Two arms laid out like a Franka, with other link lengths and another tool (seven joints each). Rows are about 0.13 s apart.
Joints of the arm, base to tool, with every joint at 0 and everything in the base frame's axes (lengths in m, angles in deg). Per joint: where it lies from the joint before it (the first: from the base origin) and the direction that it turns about. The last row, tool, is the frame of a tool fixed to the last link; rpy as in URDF.
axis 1: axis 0 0 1 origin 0 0 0.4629
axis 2: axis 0 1 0 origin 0 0 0
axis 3: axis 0 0 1 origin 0 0 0.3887
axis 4: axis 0 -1 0 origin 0.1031 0 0
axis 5: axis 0 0 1 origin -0.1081 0 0.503
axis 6: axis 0 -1 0 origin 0 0 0
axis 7: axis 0 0 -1 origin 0.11 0 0
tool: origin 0.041 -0.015 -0.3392 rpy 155.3 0 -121.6
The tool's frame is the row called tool.
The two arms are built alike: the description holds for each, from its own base.
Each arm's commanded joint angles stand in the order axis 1, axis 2, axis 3, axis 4, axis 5, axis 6, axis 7.
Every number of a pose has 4 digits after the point.
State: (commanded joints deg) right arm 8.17 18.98 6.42 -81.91 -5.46 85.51 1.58; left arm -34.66 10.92 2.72 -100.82 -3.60 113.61 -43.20
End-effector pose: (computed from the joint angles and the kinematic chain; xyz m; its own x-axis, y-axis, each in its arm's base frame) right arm 0.7817 0.1482 0.4439 -0.2915 -0.9371 0.1919 -0.7412 0.3481 0.5741; left arm 0.7160 -0.4450 0.4047 -0.3258 -0.9438 0.0548 -0.8601 0.3200 0.3974
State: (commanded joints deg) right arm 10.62 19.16 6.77 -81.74 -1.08 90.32 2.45; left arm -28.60 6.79 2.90 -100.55 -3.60 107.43 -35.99
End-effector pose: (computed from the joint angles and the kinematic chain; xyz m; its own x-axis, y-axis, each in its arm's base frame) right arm 0.7954 0.2199 0.4475 -0.2801 -0.9562 0.0848 -0.7820 0.2785 0.5576; left arm 0.7302 -0.3578 0.4509 -0.3456 -0.9368 0.0539 -0.8434 0.3353 0.4199
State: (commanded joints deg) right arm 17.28 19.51 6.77 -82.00 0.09 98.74 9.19; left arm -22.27 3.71 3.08 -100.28 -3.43 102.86 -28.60
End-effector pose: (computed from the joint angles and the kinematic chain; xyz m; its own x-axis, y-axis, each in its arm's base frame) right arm 0.8078 0.3315 0.4555 -0.2939 -0.9558 -0.0009 -0.8422 0.2585 0.4731; left arm 0.7411 -0.2701 0.4854 -0.3638 -0.9298 0.0556 -0.8305 0.3508 0.4327
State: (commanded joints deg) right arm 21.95 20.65 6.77 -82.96 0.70 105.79 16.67; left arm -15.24 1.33 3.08 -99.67 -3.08 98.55 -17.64
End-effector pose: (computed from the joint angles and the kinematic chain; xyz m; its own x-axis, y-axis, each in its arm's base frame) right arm 0.8078 0.4099 0.4444 -0.3451 -0.9363 -0.0655 -0.8570 0.2858 0.4289; left arm 0.7444 -0.1796 0.5143 -0.4304 -0.9006 0.0603 -0.7967 0.4105 0.4435
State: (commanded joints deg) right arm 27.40 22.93 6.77 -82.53 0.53 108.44 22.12; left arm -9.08 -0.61 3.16 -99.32 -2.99 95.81 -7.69
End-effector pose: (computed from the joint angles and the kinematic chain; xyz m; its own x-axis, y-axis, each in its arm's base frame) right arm 0.7796 0.4889 0.4203 -0.3465 -0.9350 -0.0762 -0.8584 0.2833 0.4276; left arm 0.7413 -0.1031 0.5378 -0.4898 -0.8692 0.0682 -0.7672 0.4669 0.4397
